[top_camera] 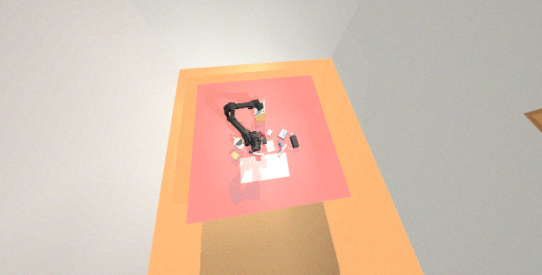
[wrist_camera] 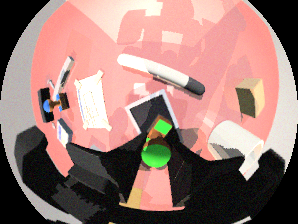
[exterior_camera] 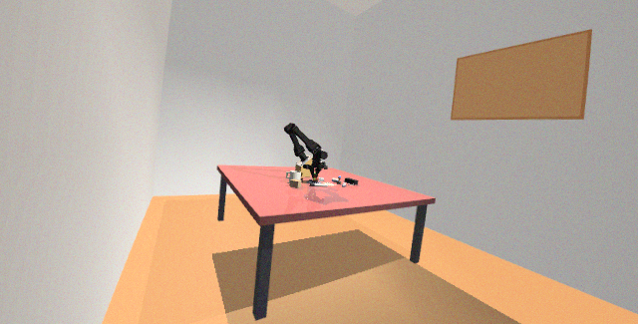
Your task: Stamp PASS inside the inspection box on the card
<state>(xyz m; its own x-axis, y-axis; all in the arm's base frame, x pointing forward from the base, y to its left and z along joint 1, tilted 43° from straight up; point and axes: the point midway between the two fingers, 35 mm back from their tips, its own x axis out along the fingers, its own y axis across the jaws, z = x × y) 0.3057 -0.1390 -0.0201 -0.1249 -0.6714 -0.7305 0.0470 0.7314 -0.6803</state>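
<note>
Right now my gripper tip is right at the green-topped stamp. From my gripper tip the other things lie so: red-topped stamp (7 cm behind, 7 cm to the left, 2 cm below); then card (3 cm ahead, 13 cm to the left, 4 cm below); then mug (4 cm behind, 16 cm to the right, 1 cm below).
</note>
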